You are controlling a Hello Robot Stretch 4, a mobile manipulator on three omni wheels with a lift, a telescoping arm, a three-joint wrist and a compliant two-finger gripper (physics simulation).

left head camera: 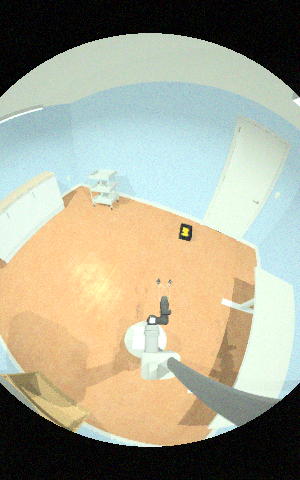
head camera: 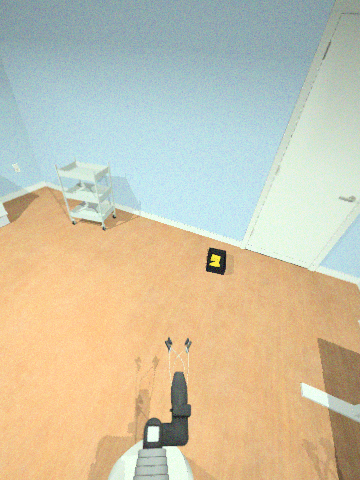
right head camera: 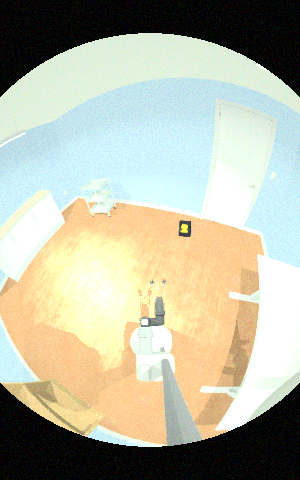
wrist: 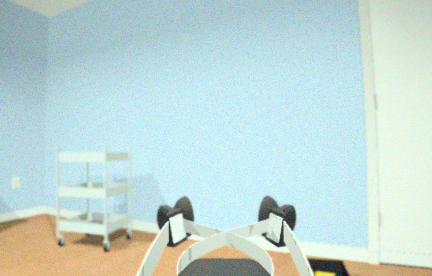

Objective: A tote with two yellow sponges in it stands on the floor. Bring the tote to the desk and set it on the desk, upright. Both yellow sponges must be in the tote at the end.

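Frame: origin at the robot's base, x right, y back, z down, level; millimetres.
Seen in the pictures: gripper, fingertip midpoint: point(left head camera: 163, 278) point(head camera: 178, 337) point(right head camera: 157, 278) point(wrist: 226, 212).
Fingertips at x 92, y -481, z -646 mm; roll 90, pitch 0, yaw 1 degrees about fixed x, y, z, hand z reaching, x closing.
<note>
Offsets run from my fingertips to a thing's top centre. Level surfaces: height alone.
A small black tote {dx +531, dy -1135, dz +574 mm} point(head camera: 209, 267) point(left head camera: 182, 237) point(right head camera: 181, 234) stands upright on the floor near the wall, left of the door. Yellow sponges {dx +540, dy -1195, dz +626 mm} point(head camera: 215, 260) point(left head camera: 185, 231) point(right head camera: 184, 228) show inside it, too small to tell apart. In the wrist view part of the tote point(wrist: 336, 266) shows at the bottom edge. My gripper point(head camera: 178, 344) point(left head camera: 164, 282) point(right head camera: 158, 283) point(wrist: 226, 212) is open and empty, its fingertips apart, in front of my base and well short of the tote. The white desk {dz -46 mm} point(left head camera: 272, 325) point(right head camera: 282, 310) stands to the right of my base.
A white three-tier cart point(head camera: 85, 172) point(left head camera: 103, 173) point(wrist: 82, 157) stands by the wall at the left. A low white cabinet point(left head camera: 35, 210) point(right head camera: 32, 232) is at the far left. A wooden shelf point(left head camera: 65, 406) point(right head camera: 75, 407) is behind at the left. A desk foot point(head camera: 320, 396) reaches over the floor at the right.
</note>
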